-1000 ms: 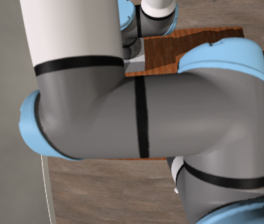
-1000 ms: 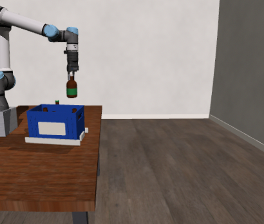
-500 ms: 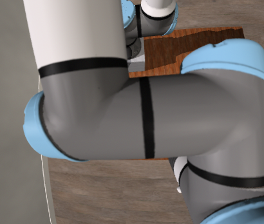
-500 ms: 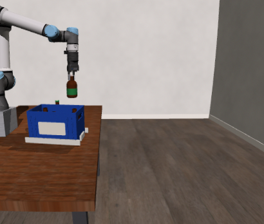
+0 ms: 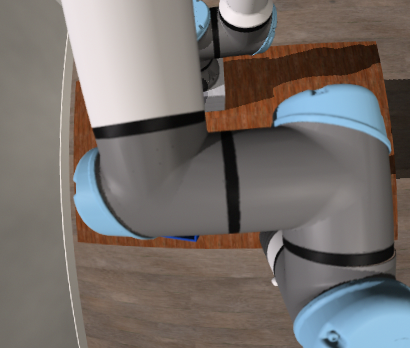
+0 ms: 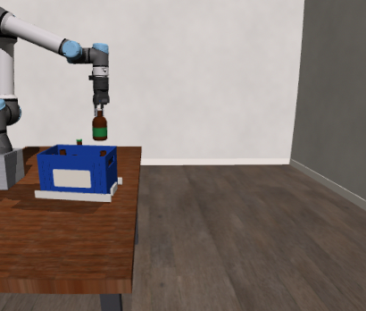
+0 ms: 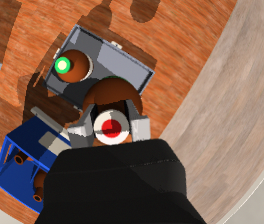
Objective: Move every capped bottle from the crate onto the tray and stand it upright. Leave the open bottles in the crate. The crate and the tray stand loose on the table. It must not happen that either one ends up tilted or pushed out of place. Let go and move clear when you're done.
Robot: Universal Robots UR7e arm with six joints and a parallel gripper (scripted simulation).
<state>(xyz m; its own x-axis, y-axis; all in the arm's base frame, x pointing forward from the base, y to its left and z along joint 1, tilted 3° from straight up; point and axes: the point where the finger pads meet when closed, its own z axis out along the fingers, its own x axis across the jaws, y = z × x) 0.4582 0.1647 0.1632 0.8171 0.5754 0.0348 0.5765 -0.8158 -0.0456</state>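
Right now my hand is 60 mm above the red-capped bottle. Round my hand: brown bottle (260 mm to the right, 210 mm below, 50 mm ahead); green-capped bottle (210 mm below, 110 mm behind); dark grey tray (280 mm below, 50 mm behind).
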